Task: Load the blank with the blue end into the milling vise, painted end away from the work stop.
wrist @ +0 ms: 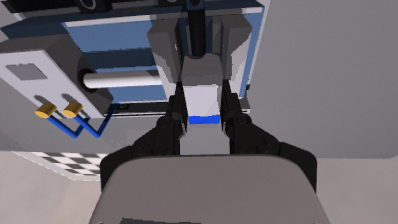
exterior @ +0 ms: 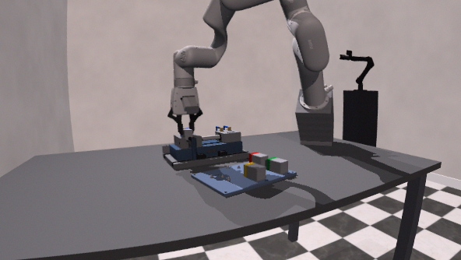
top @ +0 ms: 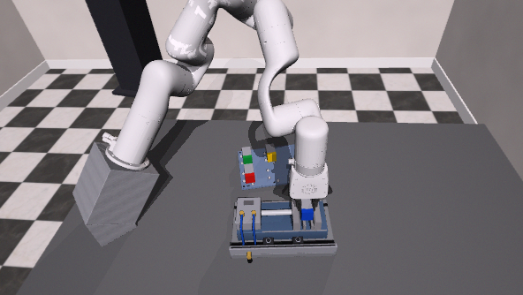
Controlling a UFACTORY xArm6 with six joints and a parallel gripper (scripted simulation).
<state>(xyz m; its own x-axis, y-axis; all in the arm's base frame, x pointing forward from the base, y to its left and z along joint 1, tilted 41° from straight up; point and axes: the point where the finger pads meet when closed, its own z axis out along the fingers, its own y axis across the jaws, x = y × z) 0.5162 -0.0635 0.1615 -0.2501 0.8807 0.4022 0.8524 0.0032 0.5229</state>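
Now: hand 2 cm above the blue-ended blank. Also, from my hand: moving jaw 5 cm below, 3 cm behind, 1 cm to the right; then hose block 16 cm behind, 5 cm below, 4 cm to the right; then fixed jaw 5 cm below, 3 cm ahead, 1 cm to the left.
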